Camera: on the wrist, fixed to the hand. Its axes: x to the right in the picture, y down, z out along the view.
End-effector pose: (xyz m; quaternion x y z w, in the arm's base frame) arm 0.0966 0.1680 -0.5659 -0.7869 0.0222 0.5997 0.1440
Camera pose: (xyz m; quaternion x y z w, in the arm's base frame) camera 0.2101 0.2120 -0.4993 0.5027 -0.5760 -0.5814 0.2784
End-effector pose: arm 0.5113 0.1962 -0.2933 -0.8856 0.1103 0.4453 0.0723
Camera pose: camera 0.6030 0.2506 -0.2045 0.5257 -0.7061 -0.4240 0.2129
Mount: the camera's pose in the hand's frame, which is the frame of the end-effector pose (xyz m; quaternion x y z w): -0.0255 -0.0790 -0.1112 0.0411 -0.0669 0.6928 0.7169
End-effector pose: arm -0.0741 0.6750 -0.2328 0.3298 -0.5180 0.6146 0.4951
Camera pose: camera 0.0204 0.7732 -0.2590 0.0610 0.6077 -0.7828 0.1191
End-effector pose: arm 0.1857 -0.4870 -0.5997 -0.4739 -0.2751 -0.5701 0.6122
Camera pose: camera 0.0823 -0.5674 -0.6454 -0.5433 0.0667 0.0584 0.8349
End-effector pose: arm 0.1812 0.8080 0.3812 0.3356 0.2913 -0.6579 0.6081
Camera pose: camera 0.1132 0.9186 0.3322 0.4233 -0.0914 -0.0848 0.8974
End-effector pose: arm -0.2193 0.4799 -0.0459 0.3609 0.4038 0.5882 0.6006
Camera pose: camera -0.2872 0.4461 -0.1621 0.6025 0.0234 0.7970 0.0352
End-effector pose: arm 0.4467 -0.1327 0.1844 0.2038 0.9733 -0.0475 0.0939
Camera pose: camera 0.4194 -0.2001 0.3026 0.8211 0.5483 -0.0226 0.1570
